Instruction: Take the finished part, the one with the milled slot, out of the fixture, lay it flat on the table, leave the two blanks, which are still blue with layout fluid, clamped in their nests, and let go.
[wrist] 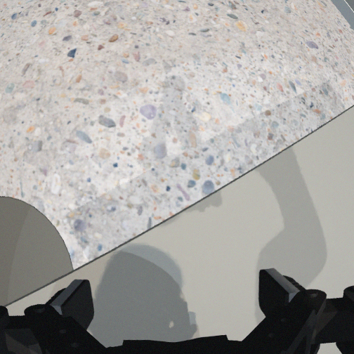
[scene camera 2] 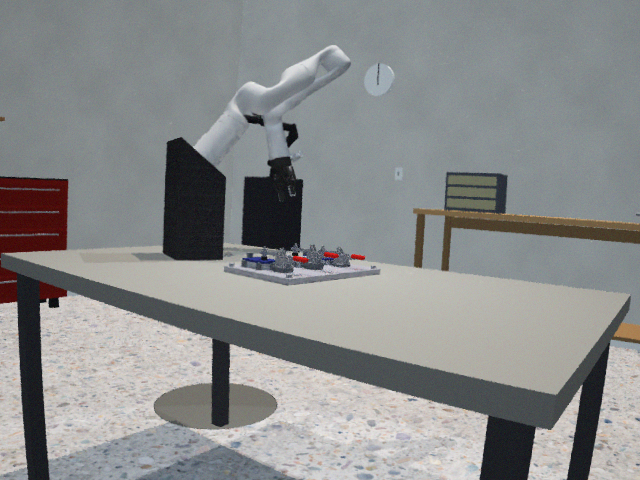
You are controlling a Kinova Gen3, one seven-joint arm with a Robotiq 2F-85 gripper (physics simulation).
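Pixels of known places: gripper, fingertip midpoint: (scene camera 2: 287, 198); arm's base, origin of the base link: (scene camera 2: 199, 164).
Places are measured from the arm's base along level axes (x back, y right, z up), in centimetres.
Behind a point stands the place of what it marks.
Observation:
The fixture plate (scene camera 2: 356, 269) @(z -26.9, x -52.4, y -14.3 cm) lies on the table (scene camera 2: 439, 320) @(z -28.4, x -95.0, y 16.2 cm) (wrist: 225, 225) in the scene view, crowded with grey toggle clamps, several with red handles (scene camera 2: 357, 256) @(z -23.5, x -52.1, y -14.8 cm). A blue blank (scene camera 2: 258, 259) @(z -24.8, x -38.2, y 7.5 cm) shows at the plate's left side, and a bit of blue (scene camera 2: 326, 258) @(z -25.2, x -41.5, y -14.5 cm) shows behind the clamps. The finished part with the milled slot cannot be made out among the clamps. My gripper (scene camera 2: 287, 196) @(z -9.5, x -0.9, y -38.0 cm) (wrist: 174, 294) is open and empty, pointing down high above the table, above and behind the fixture. In the wrist view its fingers stand wide apart over the table near its edge.
A black slanted pedestal (scene camera 2: 193, 206) @(z -12.8, x -9.2, y 7.9 cm) carries the arm at the table's back left. A black panel (scene camera 2: 272, 211) stands behind the gripper. A red tool cabinet (scene camera 2: 33, 232) is at the left. A wooden bench (scene camera 2: 516, 221) with a drawer box (scene camera 2: 471, 192) is at the back right.

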